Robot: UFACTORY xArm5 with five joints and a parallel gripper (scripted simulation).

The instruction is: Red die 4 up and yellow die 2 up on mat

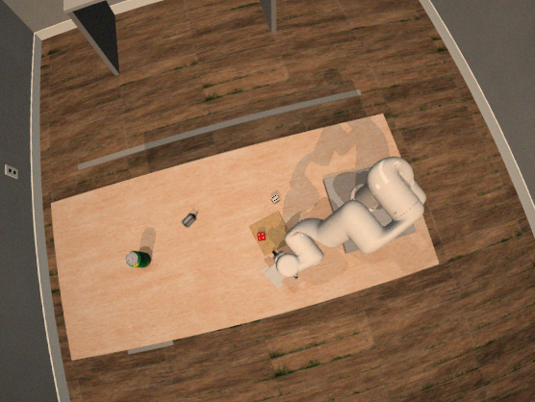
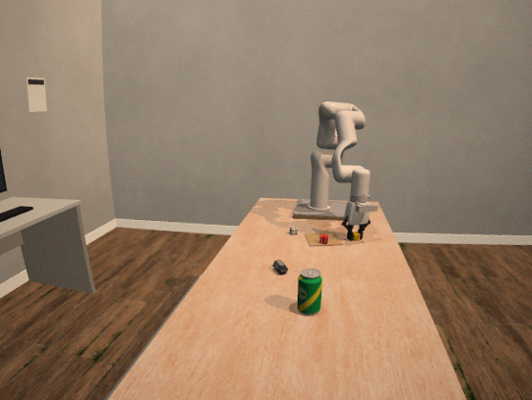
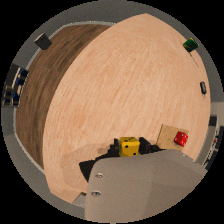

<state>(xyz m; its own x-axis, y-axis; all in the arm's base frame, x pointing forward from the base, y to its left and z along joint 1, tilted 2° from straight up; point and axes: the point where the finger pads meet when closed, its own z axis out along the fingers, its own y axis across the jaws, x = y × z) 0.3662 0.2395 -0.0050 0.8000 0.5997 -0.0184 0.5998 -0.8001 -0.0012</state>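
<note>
Right now my hand is 1 cm above the yellow die. From my hand the other things lie so: brown mat (13 cm to the right, 4 cm ahead, 2 cm below); white die (27 cm to the right, 1 cm below, 1 cm ahead); red die (12 cm to the right, 8 cm ahead).
</note>
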